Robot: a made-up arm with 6 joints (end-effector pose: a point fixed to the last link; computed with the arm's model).
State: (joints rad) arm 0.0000 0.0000 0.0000 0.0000 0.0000 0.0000
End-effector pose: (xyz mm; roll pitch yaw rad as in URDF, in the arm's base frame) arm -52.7 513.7 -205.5 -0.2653 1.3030 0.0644
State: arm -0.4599 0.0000 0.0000 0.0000 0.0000 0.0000
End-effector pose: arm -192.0 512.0 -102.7 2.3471 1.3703 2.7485
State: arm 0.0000 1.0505 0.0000 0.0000 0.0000 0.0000
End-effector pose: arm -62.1 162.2 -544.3 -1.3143 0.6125 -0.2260
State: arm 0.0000 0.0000 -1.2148 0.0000 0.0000 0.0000
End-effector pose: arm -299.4 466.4 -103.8 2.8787 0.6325 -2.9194
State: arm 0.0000 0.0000 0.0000 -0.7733 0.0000 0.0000
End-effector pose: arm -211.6 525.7 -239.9 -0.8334 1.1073 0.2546
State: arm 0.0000 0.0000 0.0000 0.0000 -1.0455 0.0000
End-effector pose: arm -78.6 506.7 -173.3 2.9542 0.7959 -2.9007
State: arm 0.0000 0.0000 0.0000 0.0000 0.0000 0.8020
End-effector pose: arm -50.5 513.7 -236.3 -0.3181 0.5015 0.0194
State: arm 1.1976 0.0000 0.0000 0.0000 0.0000 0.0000
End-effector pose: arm 363.4 447.2 -130.0 -0.3262 0.1288 -0.2317
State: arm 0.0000 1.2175 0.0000 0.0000 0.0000 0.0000
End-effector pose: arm -27.0 93.8 -570.3 -1.4124 0.5039 -0.1822
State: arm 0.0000 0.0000 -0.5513 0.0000 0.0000 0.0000
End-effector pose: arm -180.3 494.4 -198.4 2.9666 1.2902 -2.9202
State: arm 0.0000 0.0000 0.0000 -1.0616 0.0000 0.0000
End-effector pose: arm -264.1 499.6 -260.5 -1.0155 1.0477 0.3628
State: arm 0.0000 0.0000 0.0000 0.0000 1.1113 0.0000
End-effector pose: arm -9.8 520.5 -196.9 -0.1230 0.1984 0.0821
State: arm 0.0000 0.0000 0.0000 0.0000 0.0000 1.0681
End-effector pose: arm -44.5 513.7 -244.9 -0.3234 0.2354 0.0175
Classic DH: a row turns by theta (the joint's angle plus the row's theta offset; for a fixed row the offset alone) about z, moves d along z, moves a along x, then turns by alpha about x. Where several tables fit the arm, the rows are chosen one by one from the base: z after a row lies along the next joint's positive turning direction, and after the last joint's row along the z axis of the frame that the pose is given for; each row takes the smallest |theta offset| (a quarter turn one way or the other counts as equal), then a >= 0, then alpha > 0; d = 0 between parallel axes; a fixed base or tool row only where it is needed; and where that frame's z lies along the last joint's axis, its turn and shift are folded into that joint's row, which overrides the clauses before.
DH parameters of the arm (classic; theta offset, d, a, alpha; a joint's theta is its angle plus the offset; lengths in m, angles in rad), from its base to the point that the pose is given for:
base (fixed): -0.1251 0.0539 0.0379 1.7545
joint 1: 0.6822 0.0608 -0.0072 -1.054
joint 2: 0.2687 -0.0177 -0.0868 1.1868
joint 3: -0.572 -0.3255 -0.1294 1.7185
joint 4: -0.0368 0.2015 0.1495 -1.7438
joint 5: 0.8743 0.0374 -0.038 -0.1889
joint 6: 0.6998 -0.2302 0.0223 1.8982
tool (fixed): -3.1236 -0.0344 0 0

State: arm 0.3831 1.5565 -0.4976 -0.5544 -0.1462 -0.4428
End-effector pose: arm 171.0 -250.6 -598.8 -2.1569 -0.1756 -1.0360
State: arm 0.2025 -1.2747 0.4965 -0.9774 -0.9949 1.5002
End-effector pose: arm 282.3 528.6 193.9 -0.1386 0.3668 0.1082
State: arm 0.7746 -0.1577 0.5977 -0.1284 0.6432 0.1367
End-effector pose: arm 280.2 516.4 -12.3 -0.1756 -0.7788 -0.1115
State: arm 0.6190 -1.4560 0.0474 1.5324 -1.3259 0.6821
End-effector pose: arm 279.7 235.2 157.6 2.9642 -0.3397 1.2192
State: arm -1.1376 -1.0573 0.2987 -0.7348 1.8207 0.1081
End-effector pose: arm 236.4 606.2 13.0 0.3007 0.5342 -0.1727
